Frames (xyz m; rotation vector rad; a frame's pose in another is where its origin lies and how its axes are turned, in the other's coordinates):
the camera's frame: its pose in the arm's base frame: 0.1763 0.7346 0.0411 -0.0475 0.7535 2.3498
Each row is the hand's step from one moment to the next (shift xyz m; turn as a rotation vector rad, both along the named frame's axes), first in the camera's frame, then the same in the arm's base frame.
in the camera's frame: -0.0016 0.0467 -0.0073 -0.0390 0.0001 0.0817
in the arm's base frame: -0.0281 -0.0335 0.0179 0.0433 0.0205 0.0768
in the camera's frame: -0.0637 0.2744 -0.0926 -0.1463 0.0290 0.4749
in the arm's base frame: -0.1307 -0.2551 0.0759 0.1717 0.1484 0.4430
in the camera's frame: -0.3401 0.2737 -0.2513 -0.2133 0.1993 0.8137
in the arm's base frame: 0.0606 -0.5000 0.0049 0.1745 0.1840 0.8264
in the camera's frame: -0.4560 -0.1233 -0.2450 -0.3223 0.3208 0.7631
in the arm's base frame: 0.3920 -0.3199 -0.1648 0.1783 0.0188 0.8700
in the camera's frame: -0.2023 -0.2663 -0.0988 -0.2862 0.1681 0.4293
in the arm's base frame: 0.3033 -0.0064 -0.1719 0.1897 -0.0430 0.5066
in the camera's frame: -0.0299 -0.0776 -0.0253 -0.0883 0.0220 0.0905
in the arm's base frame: 0.0663 0.0169 -0.0537 0.0699 -0.0171 0.1062
